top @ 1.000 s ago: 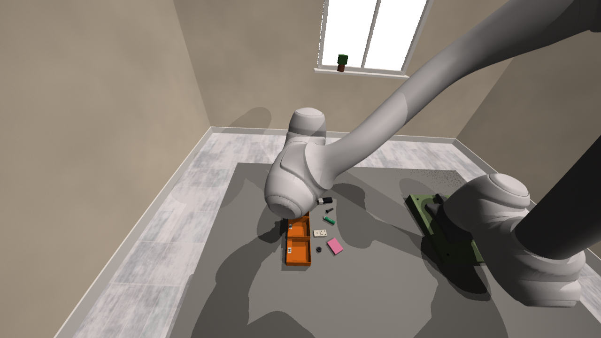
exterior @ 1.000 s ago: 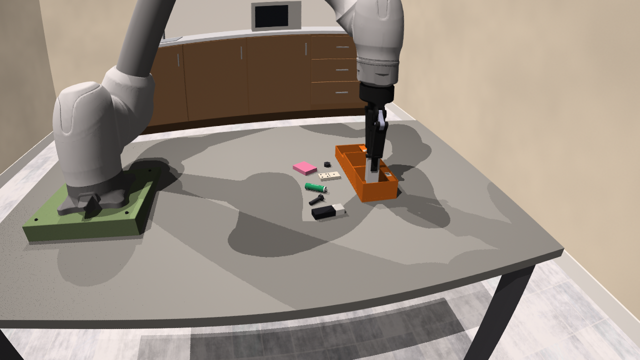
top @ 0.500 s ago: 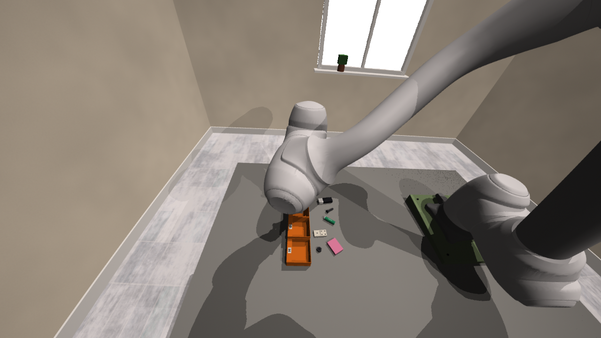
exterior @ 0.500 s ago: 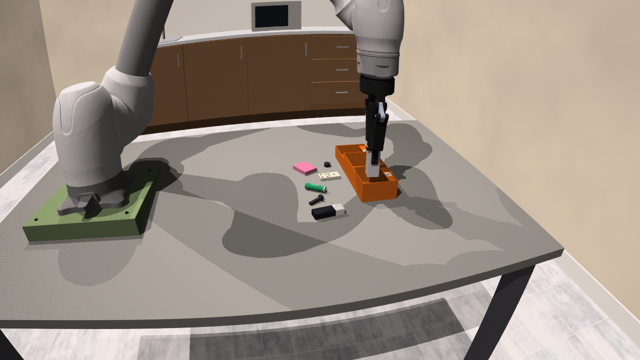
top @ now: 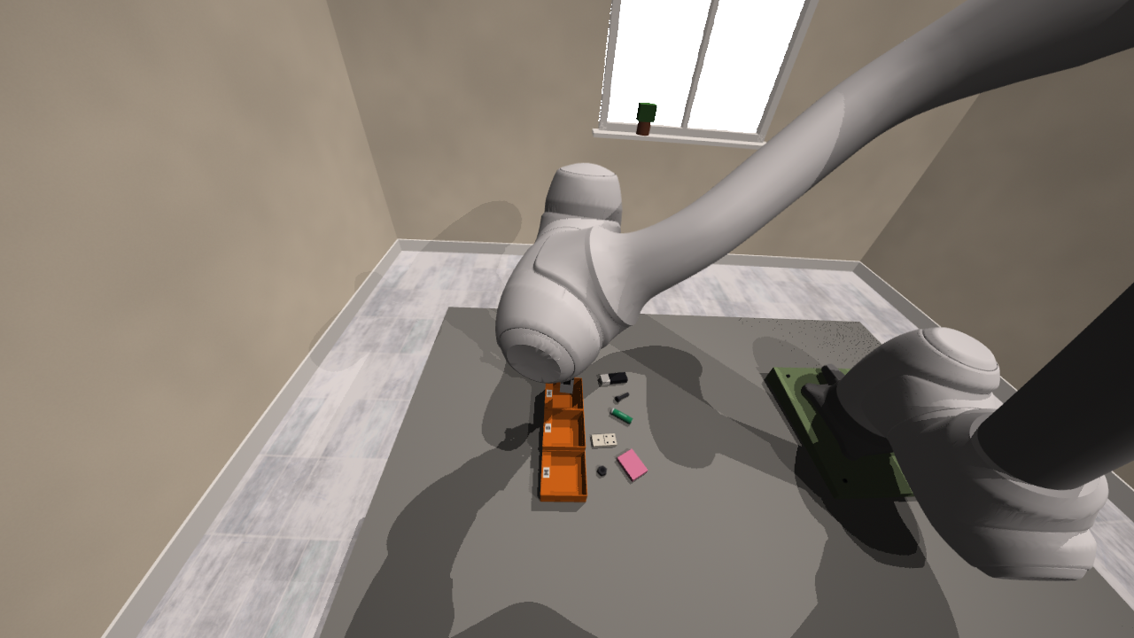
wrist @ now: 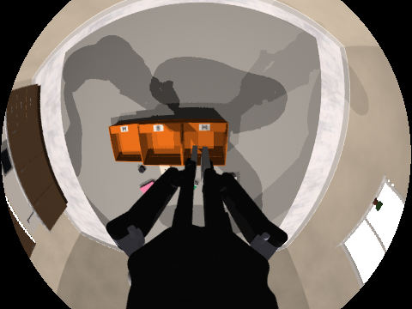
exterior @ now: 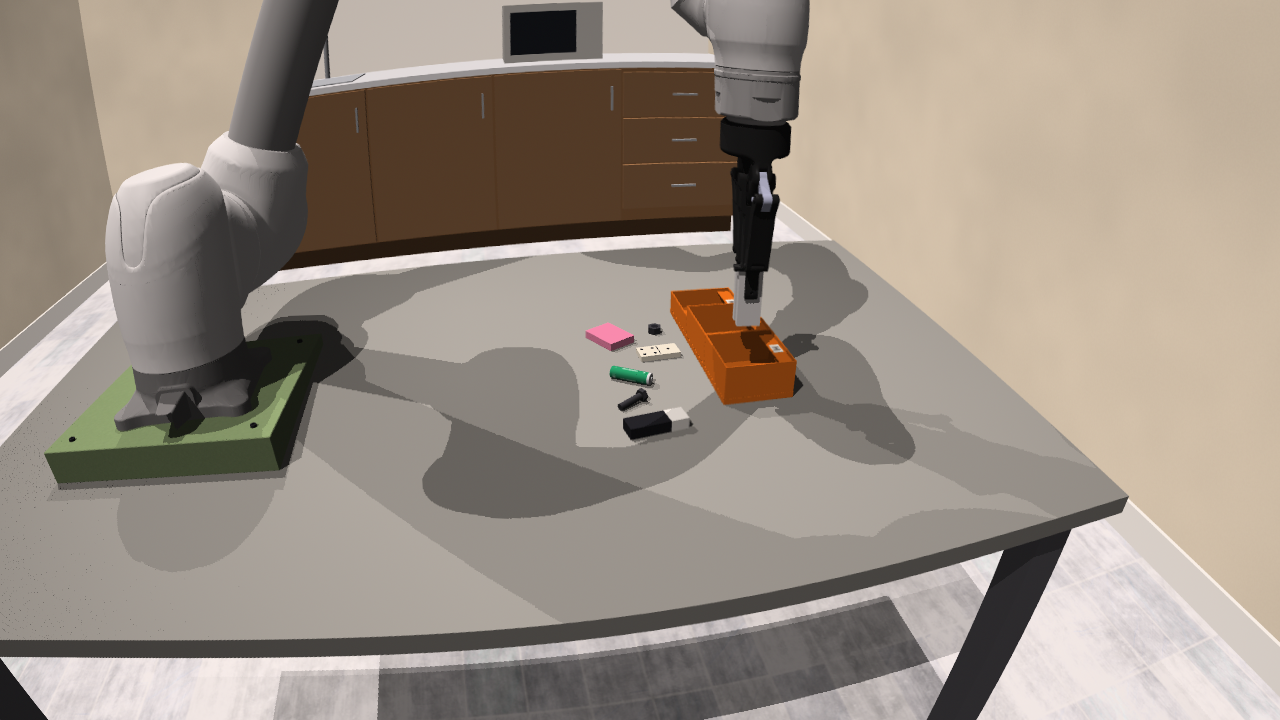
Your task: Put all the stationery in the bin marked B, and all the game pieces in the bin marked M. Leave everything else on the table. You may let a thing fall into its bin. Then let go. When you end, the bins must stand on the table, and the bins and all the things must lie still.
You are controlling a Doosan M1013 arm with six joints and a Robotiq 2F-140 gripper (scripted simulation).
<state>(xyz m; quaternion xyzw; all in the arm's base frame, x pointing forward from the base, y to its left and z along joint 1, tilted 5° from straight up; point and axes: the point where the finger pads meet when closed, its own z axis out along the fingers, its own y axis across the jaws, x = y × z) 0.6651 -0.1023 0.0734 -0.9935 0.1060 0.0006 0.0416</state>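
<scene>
Right now my hand is 10 mm short of the orange three-compartment bin, 70 mm to the right of it and 80 mm above it. Also, from my hand: green battery: 120 mm behind, 30 mm to the left, 100 mm below; cream domino: 80 mm behind, 90 mm to the left, 100 mm below; black bolt: 130 mm behind, 20 mm to the right, 100 mm below.
</scene>
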